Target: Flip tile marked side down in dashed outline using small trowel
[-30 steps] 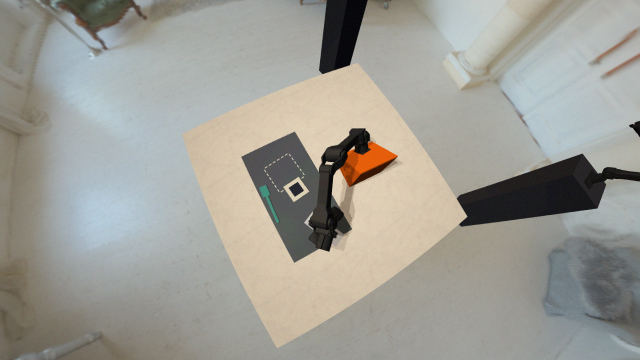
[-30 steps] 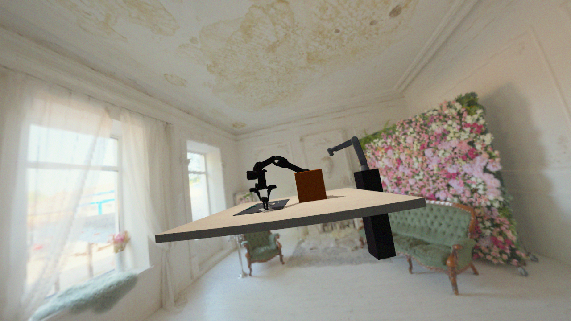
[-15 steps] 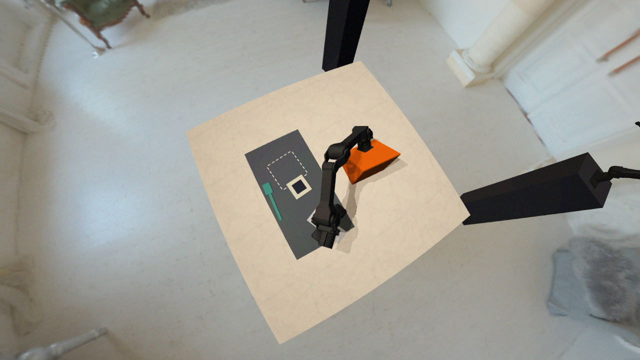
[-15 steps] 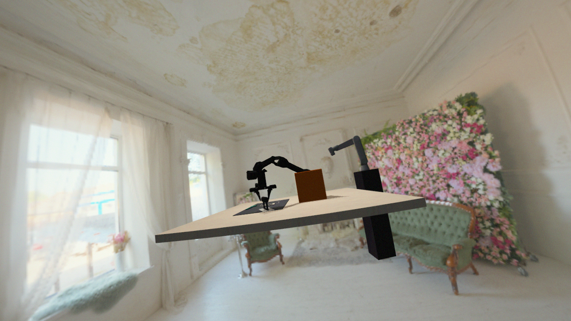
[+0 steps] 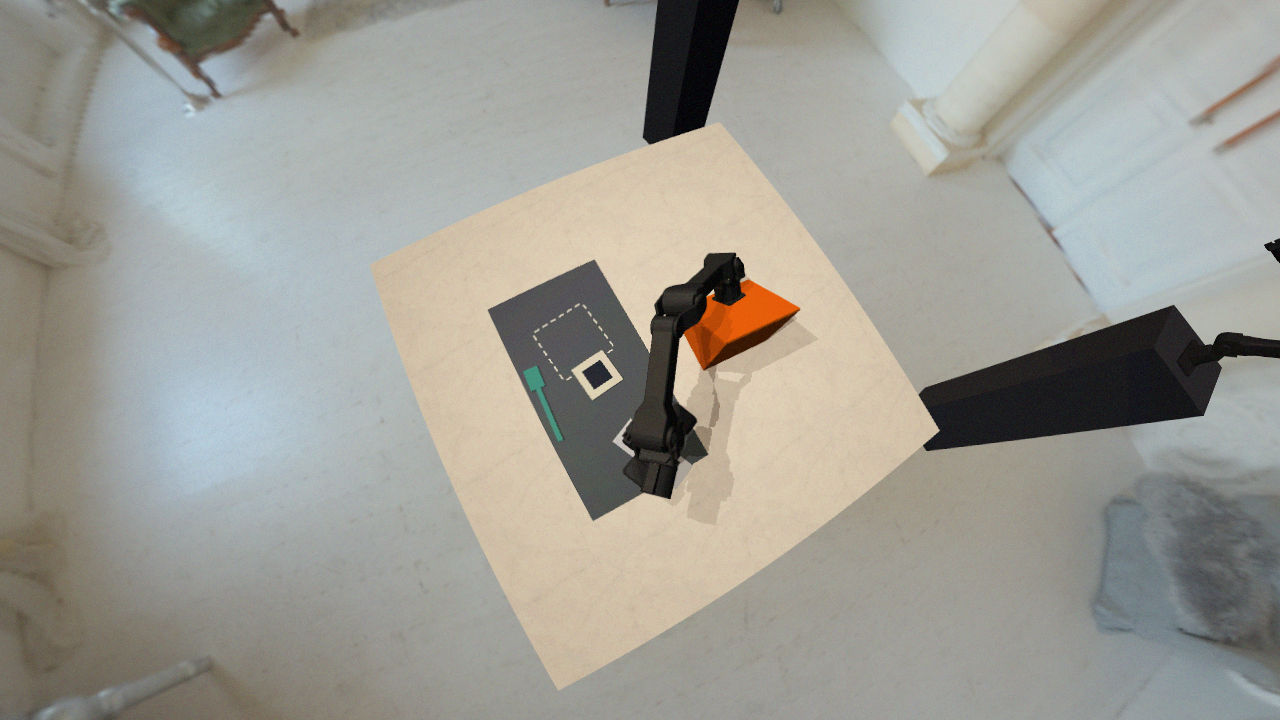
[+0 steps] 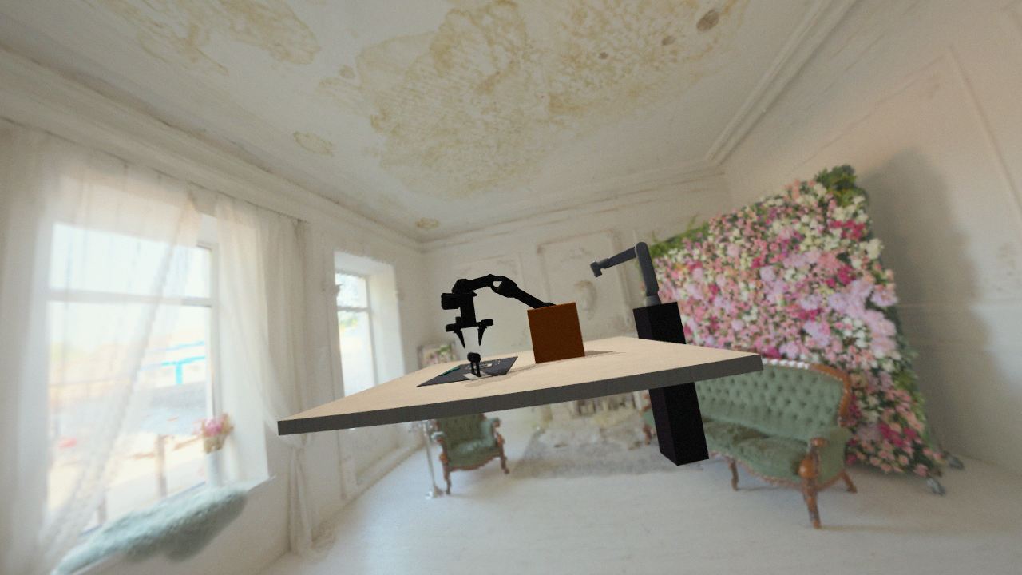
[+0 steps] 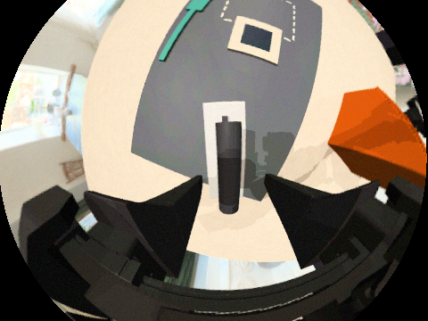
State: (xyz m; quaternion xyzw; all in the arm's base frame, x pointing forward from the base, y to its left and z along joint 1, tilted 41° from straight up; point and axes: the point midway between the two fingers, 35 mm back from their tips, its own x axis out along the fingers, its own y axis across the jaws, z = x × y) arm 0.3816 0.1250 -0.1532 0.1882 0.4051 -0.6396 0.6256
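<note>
Right now my gripper tip is 70 mm above the small trowel, 10 mm to the left of it and 10 mm short of it. The rest, counted from my gripper tip: teal flat tool (280 mm to the right, 150 mm ahead, 110 mm below); mat (240 mm to the right, 130 mm below, 10 mm ahead); tile (240 mm to the right, 110 mm below).
</note>
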